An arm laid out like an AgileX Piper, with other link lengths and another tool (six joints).
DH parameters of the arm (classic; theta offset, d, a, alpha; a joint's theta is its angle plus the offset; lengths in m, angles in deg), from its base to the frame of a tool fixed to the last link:
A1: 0 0.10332 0 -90
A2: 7.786 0 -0.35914 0
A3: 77.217 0 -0.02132 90
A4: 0 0.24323 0 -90
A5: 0 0 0 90
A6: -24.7 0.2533 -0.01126 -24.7
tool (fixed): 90 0.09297 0 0
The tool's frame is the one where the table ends.
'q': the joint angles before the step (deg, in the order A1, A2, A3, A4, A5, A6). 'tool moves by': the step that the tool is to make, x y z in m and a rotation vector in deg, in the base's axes. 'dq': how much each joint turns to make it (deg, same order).
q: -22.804, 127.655, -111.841, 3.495, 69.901, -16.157
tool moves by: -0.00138, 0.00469, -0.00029, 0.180, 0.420, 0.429
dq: 0.401, 0.001, -0.002, -0.001, 0.459, 0.000
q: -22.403, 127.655, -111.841, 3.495, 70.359, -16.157
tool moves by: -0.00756, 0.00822, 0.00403, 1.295, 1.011, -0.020
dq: 0.000, -0.457, -0.003, 0.802, 1.892, -0.001
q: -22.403, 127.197, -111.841, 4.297, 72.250, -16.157
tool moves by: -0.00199, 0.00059, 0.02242, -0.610, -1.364, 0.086
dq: 0.000, -2.522, 0.000, -0.057, 1.031, -0.002
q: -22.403, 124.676, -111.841, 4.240, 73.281, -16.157
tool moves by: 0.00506, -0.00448, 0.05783, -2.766, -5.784, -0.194
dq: 0.001, -6.302, -0.059, -0.402, -0.056, 0.229
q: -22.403, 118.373, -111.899, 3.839, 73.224, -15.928
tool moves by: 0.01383, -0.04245, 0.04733, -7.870, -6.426, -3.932
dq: 0.001, -4.241, -0.571, -6.188, -4.183, 4.010
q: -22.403, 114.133, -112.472, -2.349, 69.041, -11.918
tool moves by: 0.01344, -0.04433, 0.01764, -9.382, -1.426, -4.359
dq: 2.465, 0.917, -2.921, -11.345, -1.834, 6.992
